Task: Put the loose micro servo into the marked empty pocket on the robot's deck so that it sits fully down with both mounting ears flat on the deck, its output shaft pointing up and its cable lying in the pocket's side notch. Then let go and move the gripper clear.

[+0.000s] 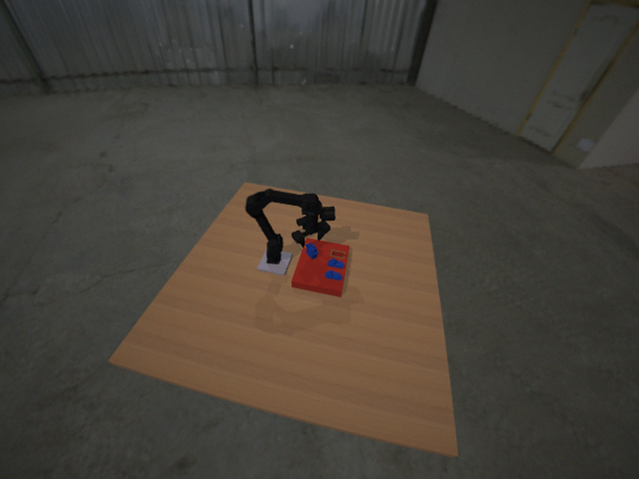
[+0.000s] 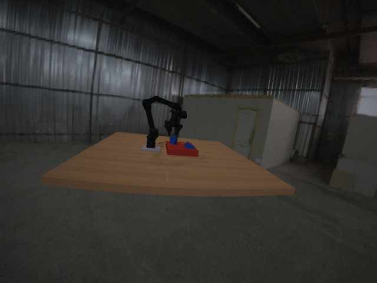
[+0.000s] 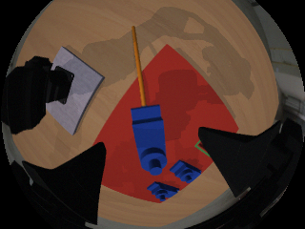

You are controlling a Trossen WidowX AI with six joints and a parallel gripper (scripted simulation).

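The red deck lies 30 mm ahead of my gripper tip, 50 mm to the right of it and 90 mm below it.
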